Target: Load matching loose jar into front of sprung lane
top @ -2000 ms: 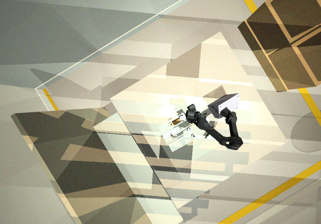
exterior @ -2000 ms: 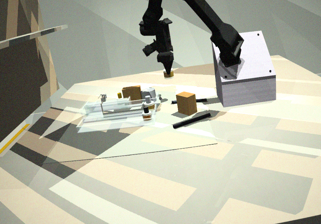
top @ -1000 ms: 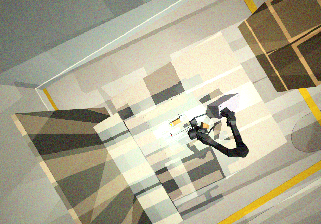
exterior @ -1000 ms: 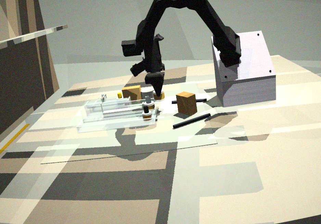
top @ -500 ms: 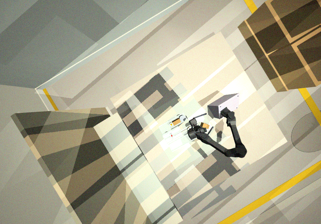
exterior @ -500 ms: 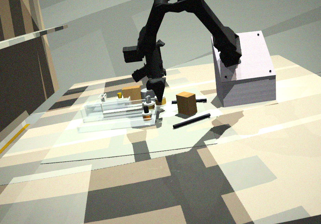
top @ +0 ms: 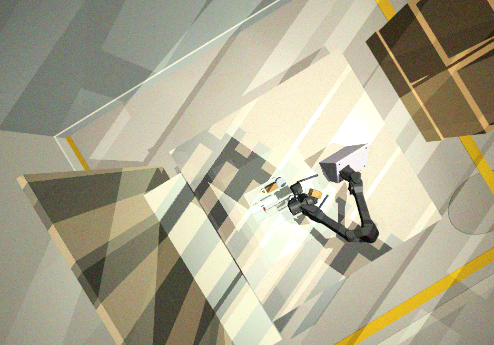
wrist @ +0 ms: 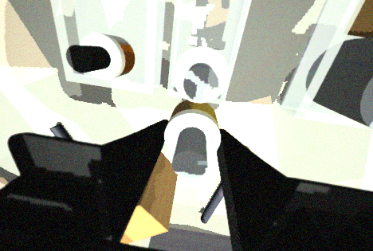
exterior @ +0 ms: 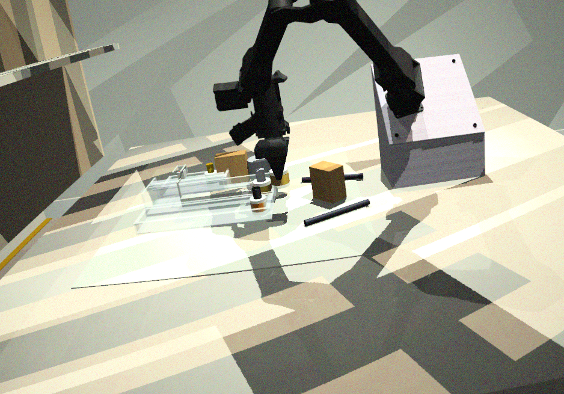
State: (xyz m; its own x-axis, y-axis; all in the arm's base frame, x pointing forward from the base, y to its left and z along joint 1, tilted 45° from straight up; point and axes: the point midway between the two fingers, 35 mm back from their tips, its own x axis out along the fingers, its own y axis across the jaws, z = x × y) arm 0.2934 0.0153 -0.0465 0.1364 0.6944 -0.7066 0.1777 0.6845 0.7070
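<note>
My gripper tip is now 3 cm short of the grey cylinder, 13 cm to the left of it and 2 cm above it. The rest, counted from my gripper tip: shelf unit: 54 cm ahead, 10 cm to the right, 32 cm above.
</note>
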